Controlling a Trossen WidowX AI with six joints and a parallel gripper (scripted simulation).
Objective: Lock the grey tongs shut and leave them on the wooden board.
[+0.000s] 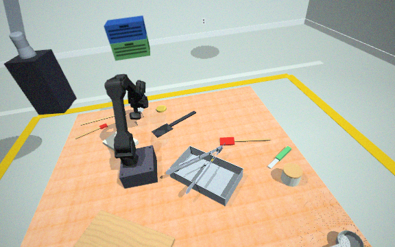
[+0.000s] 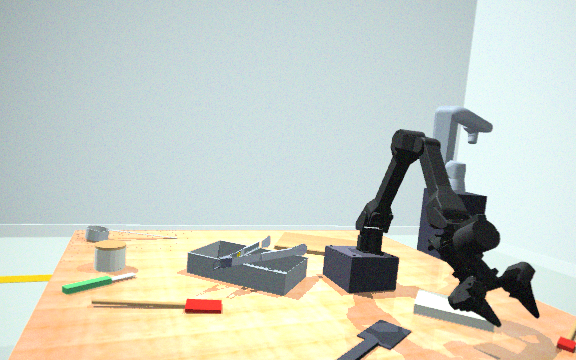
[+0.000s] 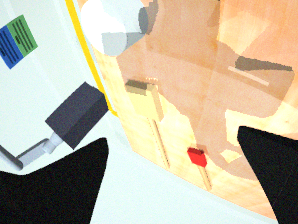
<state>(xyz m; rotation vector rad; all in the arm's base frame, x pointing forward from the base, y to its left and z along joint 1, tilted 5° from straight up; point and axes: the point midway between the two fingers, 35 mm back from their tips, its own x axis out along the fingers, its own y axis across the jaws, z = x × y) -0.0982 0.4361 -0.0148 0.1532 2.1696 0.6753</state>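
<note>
Now: the roasting tin 480 mm ahead of my gripper tip, 490 mm to the right of it and 60 mm below it. Also, from my gripper tip: white block (20 mm behind, 220 mm to the right, 70 mm below); then red-headed stick (670 mm ahead, 260 mm to the right, 80 mm below); then black spatula (280 mm ahead, 70 mm to the right, 80 mm below).
</note>
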